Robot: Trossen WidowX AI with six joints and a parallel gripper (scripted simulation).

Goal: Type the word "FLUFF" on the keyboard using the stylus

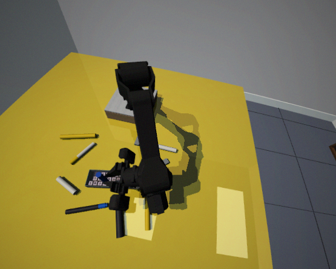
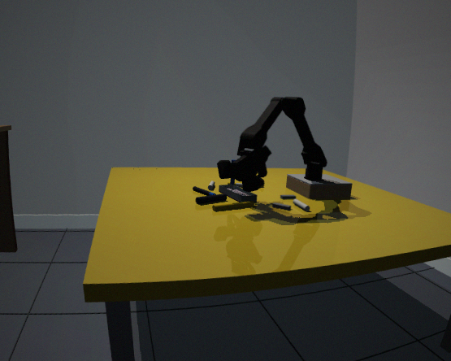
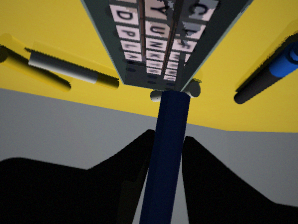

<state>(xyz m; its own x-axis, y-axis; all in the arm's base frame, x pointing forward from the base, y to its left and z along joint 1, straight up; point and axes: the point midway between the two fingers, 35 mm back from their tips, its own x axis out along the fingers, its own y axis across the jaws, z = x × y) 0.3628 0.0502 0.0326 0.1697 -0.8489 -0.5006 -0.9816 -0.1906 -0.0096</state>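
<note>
My gripper tip is now 100 mm short of the black cylinder, 80 mm to the right of it and 60 mm above it. From my gripper tip the other things lie so: thin grey tip 50 mm below; dark blue stylus 20 mm below; yellow stick 40 mm ahead, 160 mm to the left, 70 mm below.
</note>
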